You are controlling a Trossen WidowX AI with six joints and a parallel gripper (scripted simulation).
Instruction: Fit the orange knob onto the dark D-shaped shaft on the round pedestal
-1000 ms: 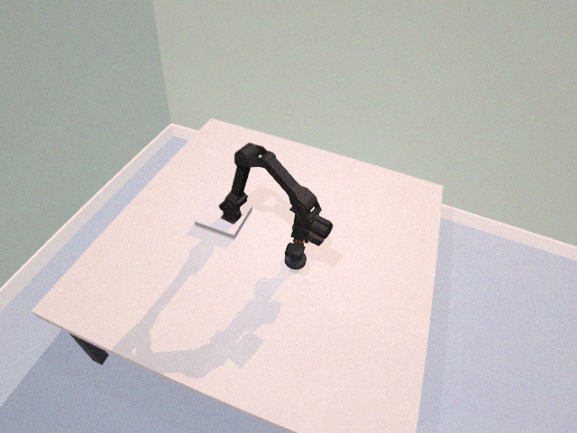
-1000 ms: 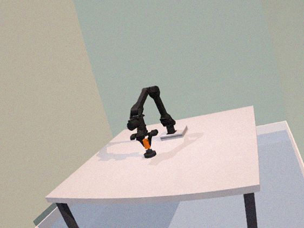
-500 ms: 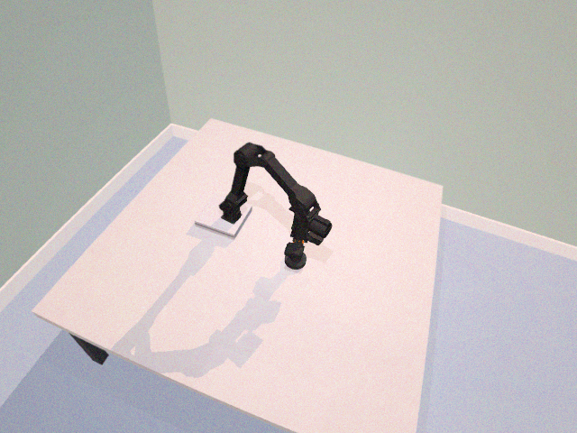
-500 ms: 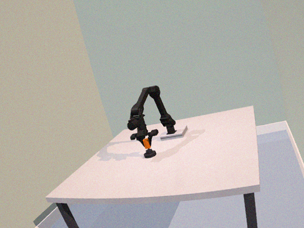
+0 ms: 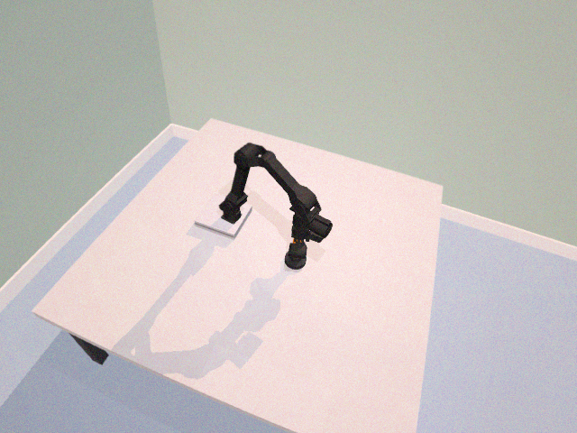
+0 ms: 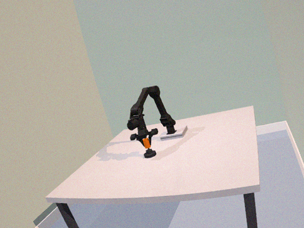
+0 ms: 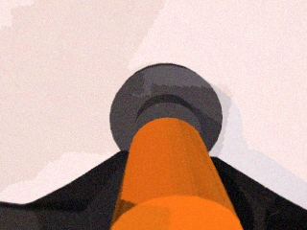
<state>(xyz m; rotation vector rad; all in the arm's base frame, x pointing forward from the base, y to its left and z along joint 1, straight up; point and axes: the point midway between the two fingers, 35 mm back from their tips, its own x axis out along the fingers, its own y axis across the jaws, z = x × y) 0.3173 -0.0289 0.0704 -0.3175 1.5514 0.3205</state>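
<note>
My gripper tip is now 2 cm below the orange knob. From my gripper tip the other things lie so: round pedestal 4 cm below.
</note>
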